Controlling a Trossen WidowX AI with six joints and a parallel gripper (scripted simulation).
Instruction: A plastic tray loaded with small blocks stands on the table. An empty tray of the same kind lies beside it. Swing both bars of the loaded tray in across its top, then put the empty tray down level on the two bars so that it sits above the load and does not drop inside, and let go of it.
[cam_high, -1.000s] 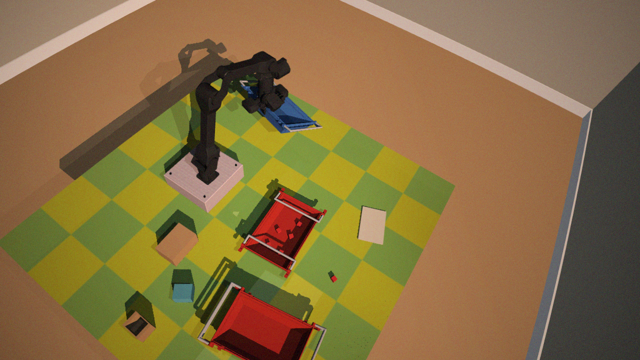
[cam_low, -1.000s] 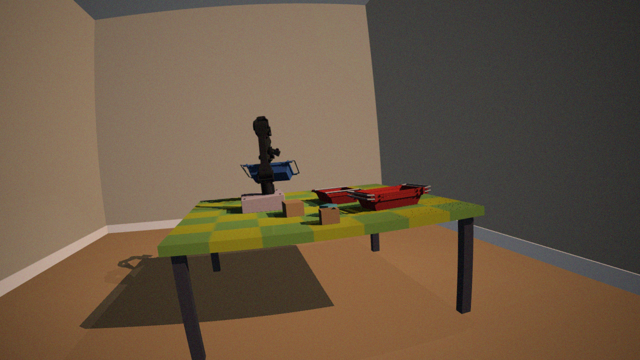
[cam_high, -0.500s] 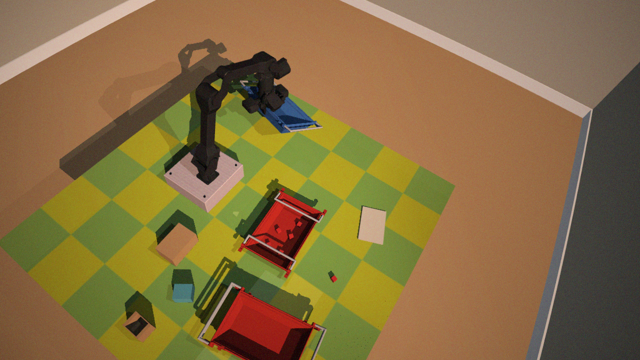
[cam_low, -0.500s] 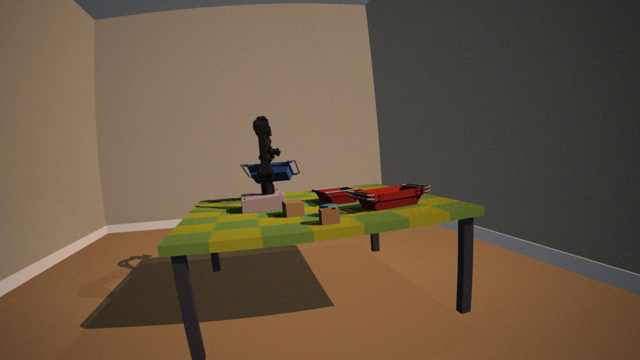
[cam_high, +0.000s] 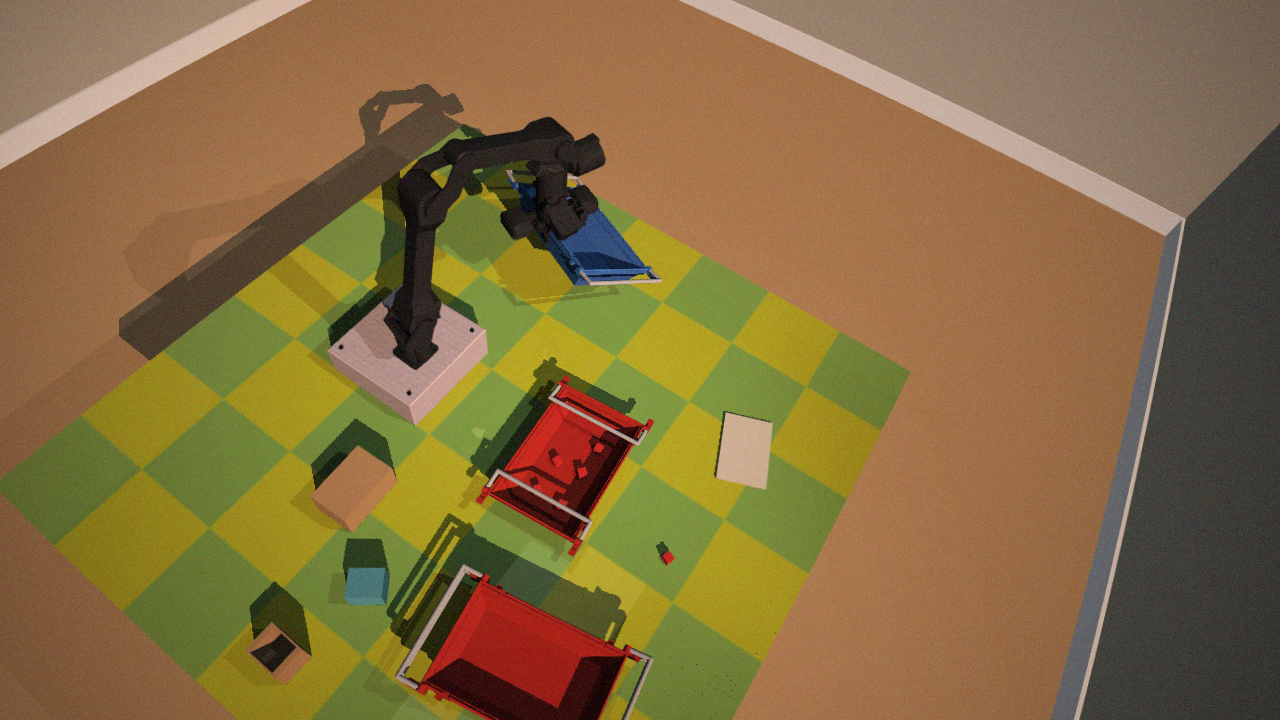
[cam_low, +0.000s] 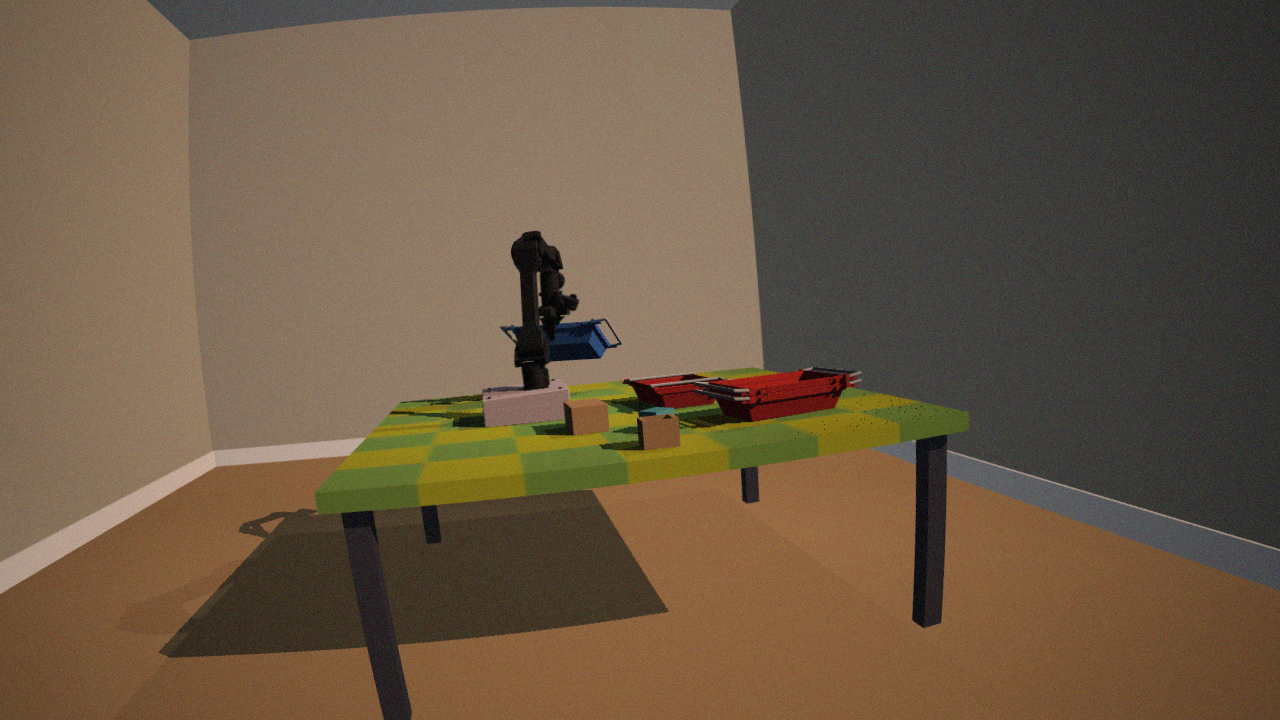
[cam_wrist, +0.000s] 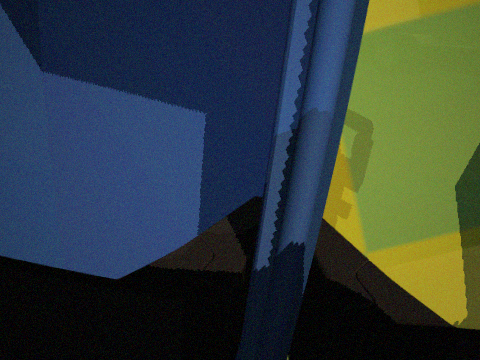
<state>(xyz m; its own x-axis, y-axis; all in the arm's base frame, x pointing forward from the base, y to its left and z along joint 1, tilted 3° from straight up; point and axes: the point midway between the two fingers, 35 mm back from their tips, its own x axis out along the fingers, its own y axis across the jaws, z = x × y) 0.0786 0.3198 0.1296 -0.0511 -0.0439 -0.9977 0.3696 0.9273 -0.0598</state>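
Right now my gripper tip is 30 mm short of the blue tray and 70 mm to the right of it. The rest, counted from my gripper tip: teal cube: 170 mm ahead, 690 mm to the right, 160 mm below; flat plate: 550 mm ahead, 50 mm to the right, 180 mm below; small red block: 550 mm ahead, 330 mm to the right, 170 mm below.
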